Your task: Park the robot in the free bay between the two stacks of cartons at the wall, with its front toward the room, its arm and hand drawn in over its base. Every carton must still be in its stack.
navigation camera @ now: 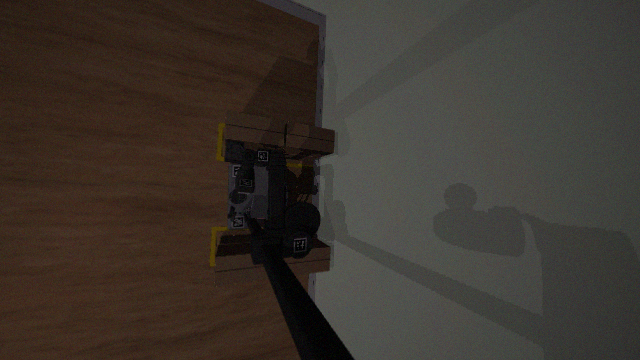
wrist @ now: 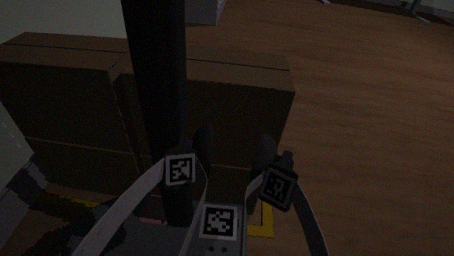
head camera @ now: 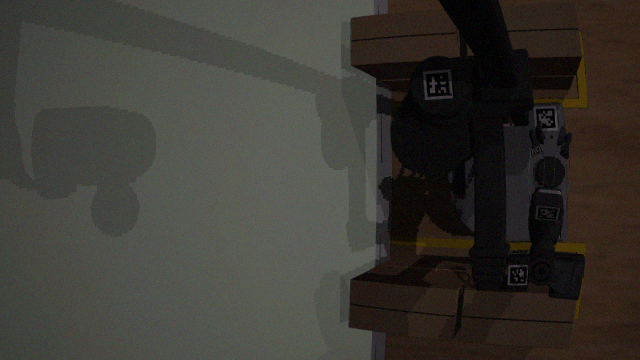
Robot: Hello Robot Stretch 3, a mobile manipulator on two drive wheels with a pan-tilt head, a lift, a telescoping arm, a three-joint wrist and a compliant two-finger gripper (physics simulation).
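Where they show: gripper, fingertip midpoint: (navigation camera: 238,221) (head camera: 550,126); robot's base, link origin: (navigation camera: 237,195) (head camera: 547,172).
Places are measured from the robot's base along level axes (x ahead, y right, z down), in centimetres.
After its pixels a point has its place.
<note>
My base (head camera: 517,200) @(x -8.4, y 6.6, z -16.0 cm) (navigation camera: 259,192) @(x -10.5, y 2.0, z -16.0 cm) sits between the two carton stacks, its straight outer edge facing the room. The mast-side stack (head camera: 405,47) @(x -29.9, y -27.8, z -36.1 cm) (navigation camera: 300,262) @(x -27.0, y -30.5, z -36.2 cm) (wrist: 240,112) and the other stack (head camera: 395,310) (navigation camera: 255,127) stand upright against the wall, cartons together. My arm (head camera: 490,185) @(x -10.1, y 1.6, z -62.3 cm) (navigation camera: 277,187) @(x -10.3, y 4.9, z -62.3 cm) is drawn in across the base; its wrist end overlaps the second stack from above, and whether they touch is unclear. My gripper (head camera: 551,135) @(x 0.3, y -8.8, z -39.0 cm) (wrist: 235,146) @(x 0.3, y -8.8, z -39.0 cm) is folded back over the base, fingers apart and empty. Yellow tape (head camera: 435,243) @(x -33.9, y 19.6, z -0.2 cm) (navigation camera: 220,142) @(x 9.6, y 30.4, z -0.2 cm) (wrist: 267,222) edges the bay.
The pale wall (head camera: 200,150) @(x -48.4, y -4.7, z -78.7 cm) (navigation camera: 425,150) @(x -49.2, y 16.1, z -85.1 cm) is behind the base, with wooden floor (head camera: 610,175) @(x 18.8, y 1.3, z 0.0 cm) (navigation camera: 125,175) @(x 51.1, y 10.3, z 0.0 cm) (wrist: 370,125) on the room side. A grey box-like object (wrist: 202,11) and thin stand legs (wrist: 415,11) show farther off in the wrist view.
</note>
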